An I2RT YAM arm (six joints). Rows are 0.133 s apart.
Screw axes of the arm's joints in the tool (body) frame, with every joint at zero. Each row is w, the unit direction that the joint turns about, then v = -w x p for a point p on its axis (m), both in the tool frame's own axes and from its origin. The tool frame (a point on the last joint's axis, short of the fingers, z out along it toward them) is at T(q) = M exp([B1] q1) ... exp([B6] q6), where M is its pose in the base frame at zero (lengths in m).
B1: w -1 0 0 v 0.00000 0.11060 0.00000
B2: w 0 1 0 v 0.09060 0.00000 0.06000
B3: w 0 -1 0 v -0.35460 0.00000 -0.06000
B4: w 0 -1 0 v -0.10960 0.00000 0.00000
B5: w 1 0 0 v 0.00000 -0.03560 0.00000
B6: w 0 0 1 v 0.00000 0.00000 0.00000
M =
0 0 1 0.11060
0 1 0 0.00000
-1 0 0 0.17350
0 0 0 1
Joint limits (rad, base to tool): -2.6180..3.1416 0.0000..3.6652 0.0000..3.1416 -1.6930..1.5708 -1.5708..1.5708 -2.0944..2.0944
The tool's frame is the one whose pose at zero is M.
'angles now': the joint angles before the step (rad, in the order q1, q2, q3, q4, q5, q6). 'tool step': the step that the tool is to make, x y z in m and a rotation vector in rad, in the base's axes. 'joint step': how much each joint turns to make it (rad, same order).
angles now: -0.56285 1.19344 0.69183 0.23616 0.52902 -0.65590
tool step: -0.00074 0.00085 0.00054 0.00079 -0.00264 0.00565
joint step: 0.00059 -0.00609 -0.00191 -0.00276 -0.00543 0.00079
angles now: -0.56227 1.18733 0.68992 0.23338 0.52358 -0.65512
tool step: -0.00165 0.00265 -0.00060 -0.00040 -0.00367 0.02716
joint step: 0.00229 -0.01439 -0.01298 0.00464 -0.02444 -0.00557
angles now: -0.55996 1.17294 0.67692 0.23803 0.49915 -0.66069
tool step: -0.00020 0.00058 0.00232 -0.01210 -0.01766 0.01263
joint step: 0.00003 -0.00587 -0.00352 0.02115 -0.01200 -0.00445
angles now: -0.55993 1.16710 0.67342 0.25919 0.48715 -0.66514
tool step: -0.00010 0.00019 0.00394 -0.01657 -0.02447 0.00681
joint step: -0.00041 -0.00555 0.00002 0.02531 -0.00682 -0.00291
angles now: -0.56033 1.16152 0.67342 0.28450 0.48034 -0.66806
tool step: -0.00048 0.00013 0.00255 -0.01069 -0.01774 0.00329
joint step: -0.00108 -0.00488 -0.00117 0.01723 -0.00436 -0.00052
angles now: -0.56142 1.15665 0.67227 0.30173 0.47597 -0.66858
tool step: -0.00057 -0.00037 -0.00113 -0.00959 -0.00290 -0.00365
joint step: -0.00202 0.00077 -0.00879 0.02033 0.00276 -0.00695
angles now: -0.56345 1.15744 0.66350 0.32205 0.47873 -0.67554
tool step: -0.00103 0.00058 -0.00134 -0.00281 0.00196 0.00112
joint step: -0.00033 -0.00385 -0.00839 0.00626 -0.00085 -0.00408
